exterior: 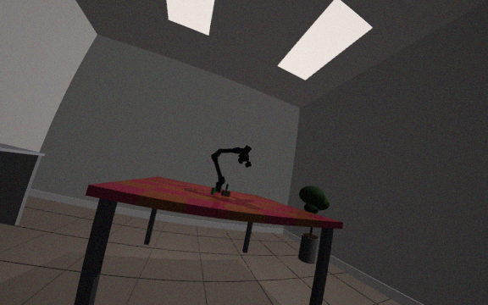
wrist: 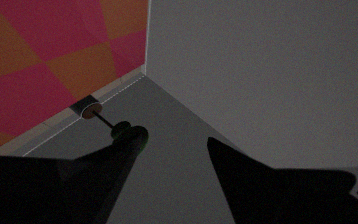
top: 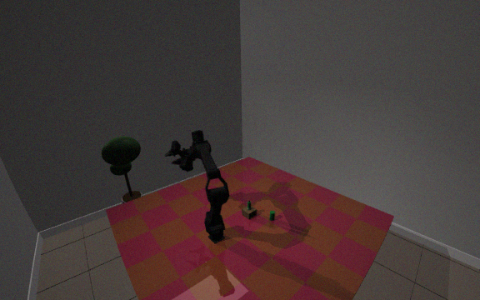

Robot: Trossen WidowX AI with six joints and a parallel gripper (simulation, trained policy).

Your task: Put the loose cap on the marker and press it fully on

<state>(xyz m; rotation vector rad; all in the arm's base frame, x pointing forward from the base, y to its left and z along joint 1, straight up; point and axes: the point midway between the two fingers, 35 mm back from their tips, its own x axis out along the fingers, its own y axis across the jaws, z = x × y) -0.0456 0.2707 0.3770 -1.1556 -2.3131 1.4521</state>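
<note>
Now: gripper tip 39 cm to the left of the green cap, 39 cm short of it and 34 cm above it. From my gripper tip the other things lie so: tan holder block: 35 cm below, 32 cm ahead, 27 cm to the right.
</note>
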